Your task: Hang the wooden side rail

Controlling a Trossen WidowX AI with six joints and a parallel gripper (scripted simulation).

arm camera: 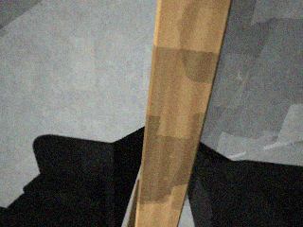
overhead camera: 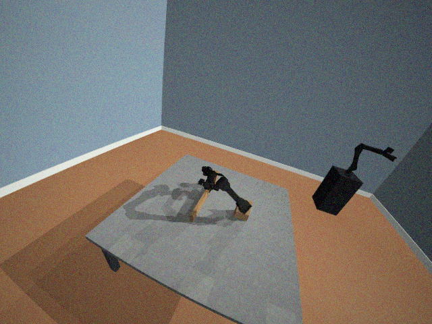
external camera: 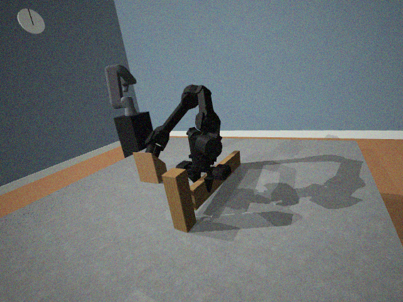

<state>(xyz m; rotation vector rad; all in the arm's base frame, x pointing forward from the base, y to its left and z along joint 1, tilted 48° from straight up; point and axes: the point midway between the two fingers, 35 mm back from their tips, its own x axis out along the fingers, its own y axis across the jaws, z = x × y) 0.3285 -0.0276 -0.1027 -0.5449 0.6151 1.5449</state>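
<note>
Right now the headboard post is 130 mm to the right of my gripper tip and 40 mm above it.
</note>
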